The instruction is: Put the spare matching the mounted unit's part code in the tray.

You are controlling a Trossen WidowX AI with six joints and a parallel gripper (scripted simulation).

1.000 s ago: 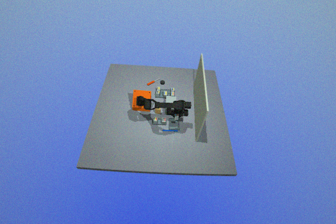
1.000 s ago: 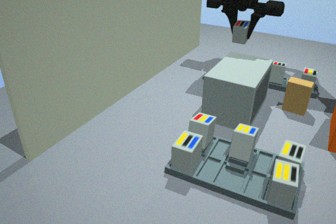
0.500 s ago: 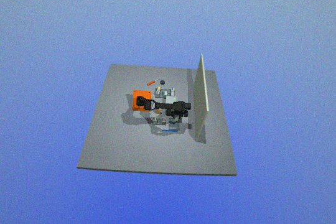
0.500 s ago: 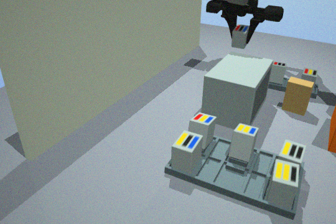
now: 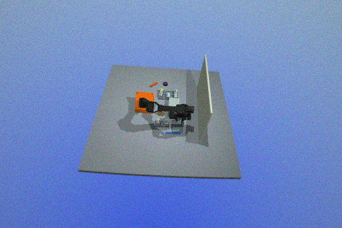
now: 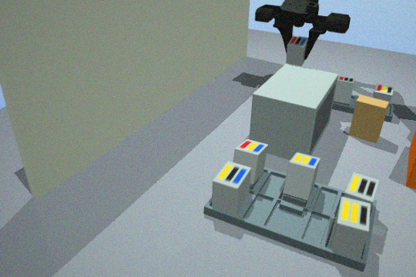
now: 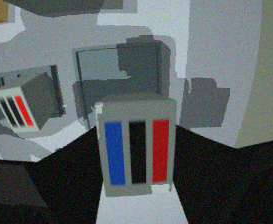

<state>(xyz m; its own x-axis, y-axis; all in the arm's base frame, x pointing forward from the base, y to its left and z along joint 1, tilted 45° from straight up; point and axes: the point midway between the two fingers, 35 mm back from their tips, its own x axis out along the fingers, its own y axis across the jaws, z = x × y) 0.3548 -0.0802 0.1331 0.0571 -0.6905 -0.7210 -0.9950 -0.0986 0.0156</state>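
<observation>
My gripper tip is now 1 cm past the grey tray and 8 cm above it. From my gripper tip the other things lie so: mounted unit 7 cm behind, 19 cm to the left, 3 cm below; then tall pale wall 19 cm ahead, 19 cm to the left, 14 cm above; then brown box 18 cm behind, 11 cm to the left, 5 cm below.
</observation>
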